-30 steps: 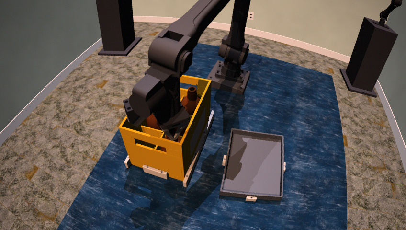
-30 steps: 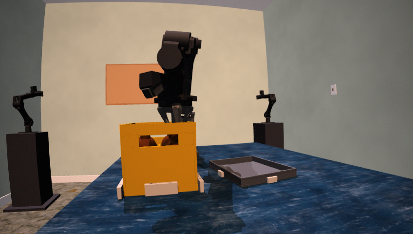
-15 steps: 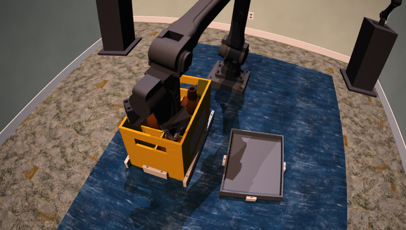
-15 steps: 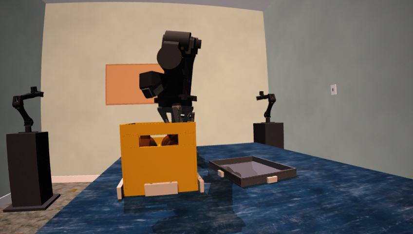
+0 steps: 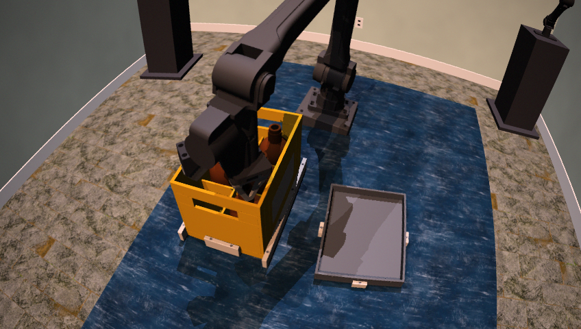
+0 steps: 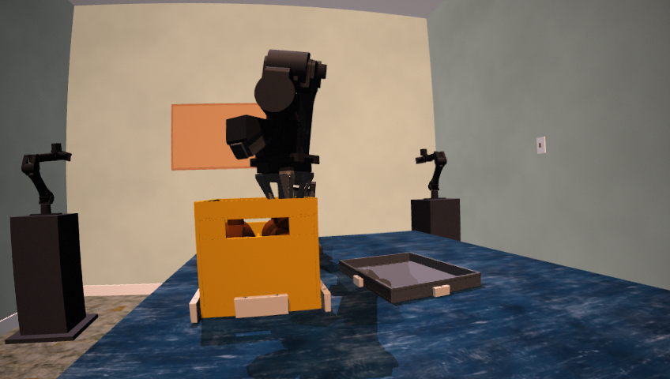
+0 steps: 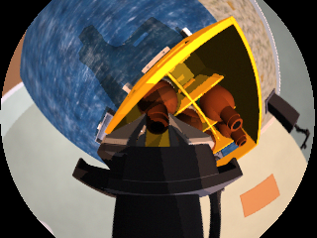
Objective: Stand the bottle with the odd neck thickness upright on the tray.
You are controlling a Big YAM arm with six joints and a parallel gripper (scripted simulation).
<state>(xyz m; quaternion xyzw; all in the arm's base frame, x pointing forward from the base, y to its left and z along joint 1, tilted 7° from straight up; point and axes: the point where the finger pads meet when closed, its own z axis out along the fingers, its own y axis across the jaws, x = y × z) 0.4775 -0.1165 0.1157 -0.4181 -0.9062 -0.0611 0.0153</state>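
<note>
The orange crate lies 90 mm behind my hand, 40 mm to the right of it and 70 mm below it. Round my hand: dark grey tray 50 mm behind, 240 mm to the left, 140 mm below.
</note>
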